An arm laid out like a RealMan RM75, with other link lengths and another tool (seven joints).
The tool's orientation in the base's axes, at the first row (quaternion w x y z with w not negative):
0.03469, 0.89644, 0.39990, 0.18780
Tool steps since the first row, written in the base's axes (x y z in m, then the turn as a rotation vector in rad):
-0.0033, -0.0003, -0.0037, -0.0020, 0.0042, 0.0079
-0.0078, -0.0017, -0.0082, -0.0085, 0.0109, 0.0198
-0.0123, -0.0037, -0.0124, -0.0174, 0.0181, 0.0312
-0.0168, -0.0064, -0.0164, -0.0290, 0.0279, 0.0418
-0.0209, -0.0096, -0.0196, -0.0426, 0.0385, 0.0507
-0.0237, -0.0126, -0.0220, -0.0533, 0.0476, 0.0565
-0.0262, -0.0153, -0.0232, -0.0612, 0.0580, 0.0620
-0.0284, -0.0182, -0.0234, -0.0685, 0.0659, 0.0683
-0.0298, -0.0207, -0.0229, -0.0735, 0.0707, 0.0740
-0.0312, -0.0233, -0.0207, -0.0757, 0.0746, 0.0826
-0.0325, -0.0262, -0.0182, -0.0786, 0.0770, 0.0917
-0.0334, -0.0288, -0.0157, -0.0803, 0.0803, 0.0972
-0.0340, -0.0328, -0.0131, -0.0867, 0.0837, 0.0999
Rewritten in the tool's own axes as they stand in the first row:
-0.0034, -0.0029, 0.0022, 0.0043, -0.0026, -0.0077
-0.0085, -0.0061, 0.0046, 0.0089, -0.0092, -0.0205
-0.0140, -0.0088, 0.0067, 0.0122, -0.0179, -0.0337
-0.0200, -0.0110, 0.0085, 0.0156, -0.0304, -0.0469
-0.0258, -0.0124, 0.0097, 0.0178, -0.0453, -0.0591
-0.0304, -0.0128, 0.0106, 0.0197, -0.0578, -0.0676
-0.0343, -0.0130, 0.0106, 0.0242, -0.0692, -0.0747
-0.0378, -0.0126, 0.0097, 0.0275, -0.0784, -0.0825
-0.0404, -0.0118, 0.0085, 0.0297, -0.0839, -0.0892
-0.0424, -0.0106, 0.0058, 0.0338, -0.0863, -0.0976
-0.0446, -0.0090, 0.0027, 0.0366, -0.0880, -0.1069
-0.0462, -0.0073, -0.0002, 0.0397, -0.0903, -0.1123
-0.0487, -0.0045, -0.0031, 0.0391, -0.0965, -0.1168

